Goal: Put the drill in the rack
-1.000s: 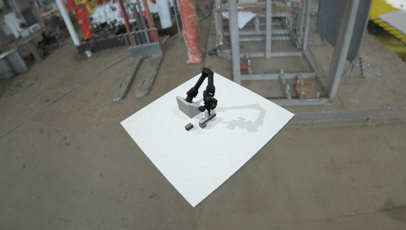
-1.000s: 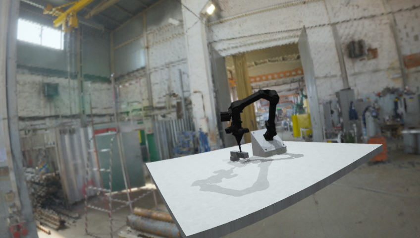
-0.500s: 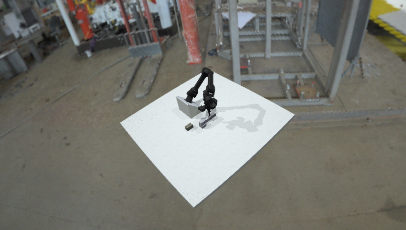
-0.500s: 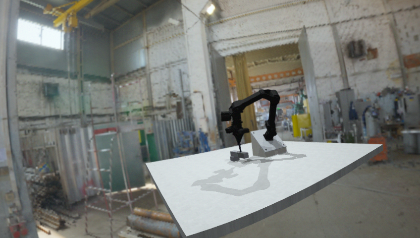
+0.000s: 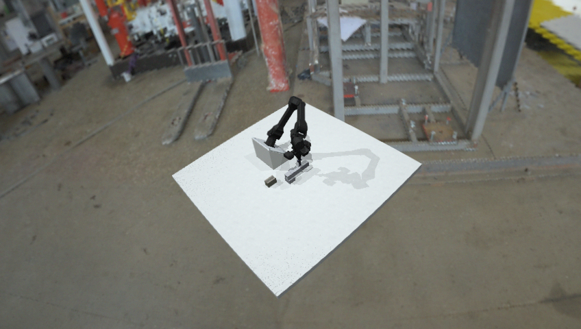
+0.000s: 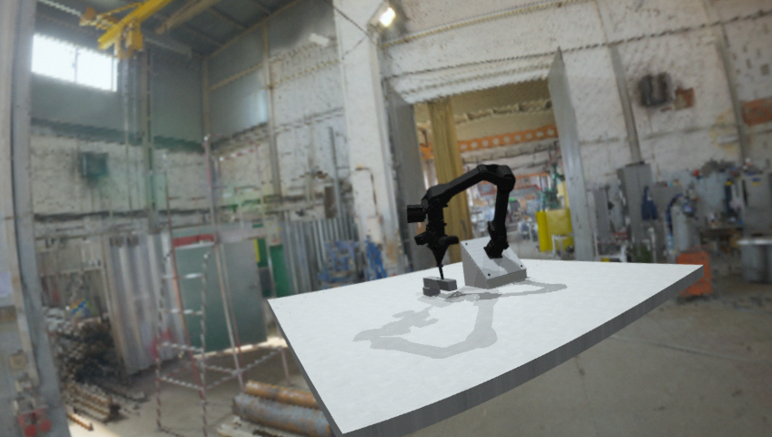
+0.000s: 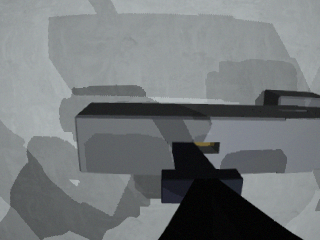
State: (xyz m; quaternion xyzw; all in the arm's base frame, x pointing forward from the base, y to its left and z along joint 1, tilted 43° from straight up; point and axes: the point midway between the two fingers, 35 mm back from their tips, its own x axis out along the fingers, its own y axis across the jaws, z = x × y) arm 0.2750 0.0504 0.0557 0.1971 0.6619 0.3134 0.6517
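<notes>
Now: the dark key 3 cm below my gripper tip. Also, from my gripper tip: drill 7 cm below, 5 cm to the right; then grey block 8 cm below, 3 cm to the right; then dark rack 21 cm to the right, 11 cm below, 5 cm behind.
</notes>
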